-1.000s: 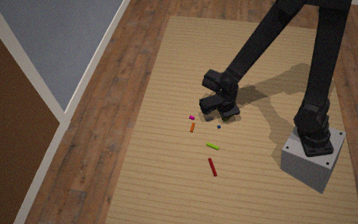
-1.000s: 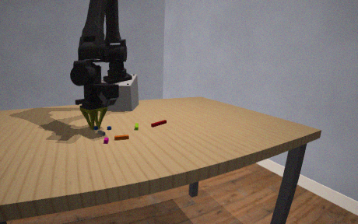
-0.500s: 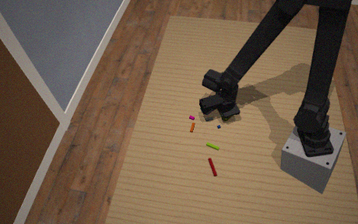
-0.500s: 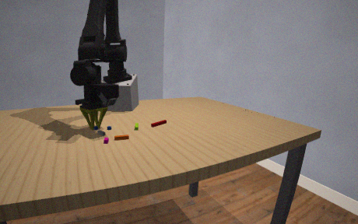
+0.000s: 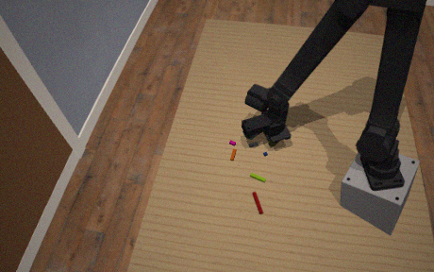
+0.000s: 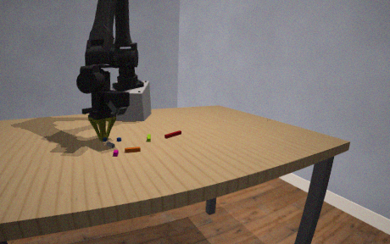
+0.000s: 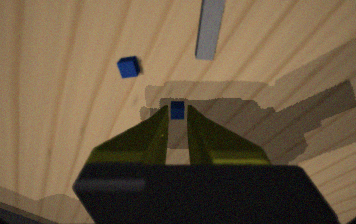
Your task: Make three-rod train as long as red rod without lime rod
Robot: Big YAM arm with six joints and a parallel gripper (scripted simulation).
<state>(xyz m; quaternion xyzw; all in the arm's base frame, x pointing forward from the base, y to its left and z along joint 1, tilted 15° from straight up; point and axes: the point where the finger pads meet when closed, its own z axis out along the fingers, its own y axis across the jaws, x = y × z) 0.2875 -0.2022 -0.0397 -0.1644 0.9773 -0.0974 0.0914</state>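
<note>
Now: the red rod 210 mm to the left of my hand and 70 mm ahead of it. Round my hand: orange rod 130 mm ahead, 40 mm to the left; then magenta rod 130 mm ahead, 10 mm to the right; then grey rod 60 mm ahead.
</note>
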